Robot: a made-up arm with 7 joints.
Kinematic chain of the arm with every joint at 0, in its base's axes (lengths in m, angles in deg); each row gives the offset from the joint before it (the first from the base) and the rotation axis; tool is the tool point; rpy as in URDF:
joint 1: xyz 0 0 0 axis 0.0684 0.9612 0.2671
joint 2: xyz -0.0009 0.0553 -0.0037 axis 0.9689 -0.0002 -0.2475
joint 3: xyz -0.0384 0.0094 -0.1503 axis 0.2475 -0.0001 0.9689
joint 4: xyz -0.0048 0 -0.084 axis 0.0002 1 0
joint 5: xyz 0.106 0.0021 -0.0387 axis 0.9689 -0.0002 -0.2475
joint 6: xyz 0.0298 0 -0.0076 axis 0.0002 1 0
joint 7: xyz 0.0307 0 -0.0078 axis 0.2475 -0.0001 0.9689
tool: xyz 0 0 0 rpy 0 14.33 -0.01
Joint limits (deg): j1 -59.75..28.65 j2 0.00..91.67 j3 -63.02..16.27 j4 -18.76..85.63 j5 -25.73..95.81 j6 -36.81..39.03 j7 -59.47..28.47
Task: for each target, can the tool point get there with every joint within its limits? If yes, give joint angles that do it. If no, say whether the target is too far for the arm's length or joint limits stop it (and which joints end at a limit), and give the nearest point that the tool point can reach.
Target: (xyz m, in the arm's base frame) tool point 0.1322 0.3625 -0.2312
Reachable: yes | joints -16.50 54.14 -1.59 60.71 41.53 -16.73 -40.81
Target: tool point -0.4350 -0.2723 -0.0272
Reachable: no: too far | nearest point -0.1933 -0.0722 -0.3019 | short by 0.417 m
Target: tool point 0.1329 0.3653 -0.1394
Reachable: yes | joints -0.06 70.44 -1.23 32.07 -11.08 -28.91 -2.78
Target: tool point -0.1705 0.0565 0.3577
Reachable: no: joint limits stop it (at a limit: joint 1, joint 2, joint 3, joint 4, joint 5, joint 6) | nearest point 0.1238 0.2077 0.1886 | short by 0.372 m
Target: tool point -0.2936 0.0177 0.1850
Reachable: no: joint limits stop it (at a limit: joint 1, joint 3, joint 4, joint 6) | nearest point -0.1208 0.0966 -0.2172 | short by 0.445 m
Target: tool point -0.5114 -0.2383 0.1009
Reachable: no: too far | nearest point -0.2836 0.0271 -0.2983 | short by 0.531 m
